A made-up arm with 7 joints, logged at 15 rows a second.
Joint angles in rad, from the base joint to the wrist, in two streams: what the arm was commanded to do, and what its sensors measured. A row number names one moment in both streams.
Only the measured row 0 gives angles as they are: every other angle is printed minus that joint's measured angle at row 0.
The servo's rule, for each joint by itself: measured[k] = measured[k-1] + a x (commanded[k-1-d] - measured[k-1]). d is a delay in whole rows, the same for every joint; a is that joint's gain. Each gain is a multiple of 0.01, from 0.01 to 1. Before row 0 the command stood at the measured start. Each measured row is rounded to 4 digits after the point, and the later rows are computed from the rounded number. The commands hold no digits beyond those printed.
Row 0, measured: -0.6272 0.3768 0.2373 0.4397 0.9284 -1.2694 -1.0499
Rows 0 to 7, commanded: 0.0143 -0.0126 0.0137 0.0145 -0.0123 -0.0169 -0.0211; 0.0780 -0.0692 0.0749 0.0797 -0.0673 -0.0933 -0.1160; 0.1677 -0.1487 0.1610 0.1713 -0.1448 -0.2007 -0.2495; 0.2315 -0.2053 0.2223 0.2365 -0.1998 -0.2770 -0.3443; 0.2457 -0.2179 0.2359 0.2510 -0.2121 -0.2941 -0.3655; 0.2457 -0.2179 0.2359 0.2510 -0.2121 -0.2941 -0.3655; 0.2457 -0.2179 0.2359 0.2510 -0.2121 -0.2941 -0.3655; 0.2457 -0.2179 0.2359 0.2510 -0.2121 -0.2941 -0.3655
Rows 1 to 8, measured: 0.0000 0.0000 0.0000 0.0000 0.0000 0.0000 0.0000; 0.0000 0.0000 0.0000 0.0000 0.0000 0.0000 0.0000; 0.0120 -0.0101 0.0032 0.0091 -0.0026 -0.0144 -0.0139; 0.0674 -0.0574 0.0197 0.0536 -0.0162 -0.0815 -0.0813; 0.1517 -0.1304 0.0522 0.1278 -0.0432 -0.1828 -0.1923; 0.2187 -0.1903 0.0913 0.1963 -0.0761 -0.2629 -0.2926; 0.2414 -0.2124 0.1246 0.2308 -0.1047 -0.2894 -0.3407; 0.2450 -0.2168 0.1502 0.2435 -0.1273 -0.2934 -0.3571
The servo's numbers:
d 2
a 0.84 0.80 0.23 0.63 0.21 0.85 0.66

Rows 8 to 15, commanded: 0.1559 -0.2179 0.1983 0.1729 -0.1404 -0.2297 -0.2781; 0.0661 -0.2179 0.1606 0.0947 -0.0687 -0.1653 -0.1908; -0.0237 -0.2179 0.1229 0.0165 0.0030 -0.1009 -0.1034; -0.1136 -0.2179 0.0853 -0.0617 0.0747 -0.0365 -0.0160; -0.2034 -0.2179 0.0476 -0.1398 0.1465 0.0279 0.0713; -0.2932 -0.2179 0.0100 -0.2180 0.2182 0.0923 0.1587; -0.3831 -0.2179 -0.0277 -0.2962 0.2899 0.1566 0.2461; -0.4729 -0.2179 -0.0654 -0.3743 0.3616 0.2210 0.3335
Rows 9 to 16, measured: 0.2456 -0.2177 0.1699 0.2482 -0.1451 -0.2940 -0.3626; 0.2457 -0.2179 0.1851 0.2500 -0.1592 -0.2941 -0.3645; 0.1703 -0.2179 0.1881 0.2014 -0.1553 -0.2394 -0.3075; 0.0828 -0.2179 0.1818 0.1342 -0.1371 -0.1764 -0.2305; -0.0067 -0.2179 0.1683 0.0600 -0.1077 -0.1122 -0.1466; -0.0965 -0.2179 0.1492 -0.0167 -0.0694 -0.0479 -0.0604; -0.1863 -0.2179 0.1258 -0.0943 -0.0241 0.0165 0.0265; -0.2761 -0.2179 0.0992 -0.1722 0.0268 0.0809 0.1138
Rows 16 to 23, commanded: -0.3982 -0.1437 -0.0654 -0.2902 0.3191 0.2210 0.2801; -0.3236 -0.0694 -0.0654 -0.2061 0.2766 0.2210 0.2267; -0.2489 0.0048 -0.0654 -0.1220 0.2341 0.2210 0.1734; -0.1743 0.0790 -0.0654 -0.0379 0.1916 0.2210 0.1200; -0.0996 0.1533 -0.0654 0.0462 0.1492 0.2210 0.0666; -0.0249 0.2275 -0.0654 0.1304 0.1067 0.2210 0.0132; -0.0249 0.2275 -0.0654 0.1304 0.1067 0.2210 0.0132; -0.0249 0.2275 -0.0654 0.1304 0.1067 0.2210 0.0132
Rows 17 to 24, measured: -0.3660 -0.2179 0.0700 -0.2503 0.0821 0.1452 0.2011; -0.4558 -0.2179 0.0389 -0.3284 0.1408 0.2096 0.2885; -0.4074 -0.1585 0.0149 -0.3043 0.1782 0.2193 0.2830; -0.3370 -0.0872 -0.0036 -0.2424 0.1989 0.2207 0.2458; -0.2630 -0.0136 -0.0178 -0.1665 0.2063 0.2210 0.1980; -0.1885 0.0605 -0.0287 -0.0855 0.2032 0.2210 0.1465; -0.1138 0.1347 -0.0371 -0.0025 0.1919 0.2210 0.0938; -0.0391 0.2089 -0.0436 0.0812 0.1740 0.2210 0.0406
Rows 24 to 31, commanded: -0.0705 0.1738 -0.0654 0.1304 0.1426 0.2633 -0.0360; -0.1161 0.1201 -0.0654 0.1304 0.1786 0.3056 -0.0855; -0.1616 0.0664 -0.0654 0.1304 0.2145 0.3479 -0.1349; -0.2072 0.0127 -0.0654 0.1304 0.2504 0.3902 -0.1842; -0.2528 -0.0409 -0.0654 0.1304 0.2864 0.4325 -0.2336; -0.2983 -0.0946 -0.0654 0.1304 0.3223 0.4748 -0.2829; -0.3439 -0.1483 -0.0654 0.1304 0.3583 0.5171 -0.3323; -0.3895 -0.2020 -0.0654 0.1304 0.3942 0.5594 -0.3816
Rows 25 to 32, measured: -0.0272 0.2238 -0.0486 0.1122 0.1599 0.2210 0.0225; -0.0253 0.2268 -0.0525 0.1237 0.1487 0.2210 0.0164; -0.0633 0.1844 -0.0555 0.1279 0.1474 0.2570 -0.0182; -0.1077 0.1330 -0.0578 0.1295 0.1540 0.2983 -0.0626; -0.1530 0.0797 -0.0595 0.1301 0.1667 0.3405 -0.1103; -0.1985 0.0261 -0.0609 0.1303 0.1843 0.3827 -0.1591; -0.2441 -0.0275 -0.0619 0.1304 0.2057 0.4250 -0.2083; -0.2896 -0.0812 -0.0627 0.1304 0.2302 0.4673 -0.2575
